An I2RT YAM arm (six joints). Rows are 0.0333 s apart.
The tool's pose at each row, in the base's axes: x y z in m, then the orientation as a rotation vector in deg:
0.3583 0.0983 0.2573 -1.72 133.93 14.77
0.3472 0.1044 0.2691 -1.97 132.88 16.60
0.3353 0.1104 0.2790 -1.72 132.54 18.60
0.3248 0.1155 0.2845 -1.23 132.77 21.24
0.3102 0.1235 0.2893 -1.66 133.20 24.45
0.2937 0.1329 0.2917 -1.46 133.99 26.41
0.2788 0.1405 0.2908 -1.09 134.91 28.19
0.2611 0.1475 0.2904 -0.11 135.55 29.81
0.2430 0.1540 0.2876 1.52 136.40 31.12
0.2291 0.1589 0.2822 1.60 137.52 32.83
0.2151 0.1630 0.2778 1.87 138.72 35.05
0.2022 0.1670 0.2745 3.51 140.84 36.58
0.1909 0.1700 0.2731 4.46 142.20 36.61
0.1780 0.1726 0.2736 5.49 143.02 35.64
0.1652 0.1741 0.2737 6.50 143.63 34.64
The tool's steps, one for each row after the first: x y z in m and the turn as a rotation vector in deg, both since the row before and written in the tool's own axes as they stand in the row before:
-0.0002 0.0092 -0.0147 -1.47 -0.89 0.30
0.0015 0.0092 -0.0138 -1.39 -0.20 0.79
0.0037 0.0074 -0.0099 -1.72 0.42 1.23
0.0076 0.0108 -0.0112 -2.38 0.83 0.78
0.0111 0.0120 -0.0100 -1.24 0.98 0.87
0.0123 0.0091 -0.0069 -1.03 1.07 0.95
0.0142 0.0090 -0.0088 -0.78 0.70 1.29
0.0163 0.0075 -0.0074 -0.35 0.78 1.68
0.0148 0.0041 -0.0033 -0.99 1.36 0.74
0.0143 0.0037 -0.0039 -1.27 1.51 1.03
0.0129 0.0037 -0.0036 -0.27 2.05 1.94
0.0106 0.0031 -0.0040 0.46 1.15 0.90
0.0110 0.0036 -0.0062 1.05 0.42 0.61
0.0110 0.0022 -0.0063 1.02 0.23 0.55

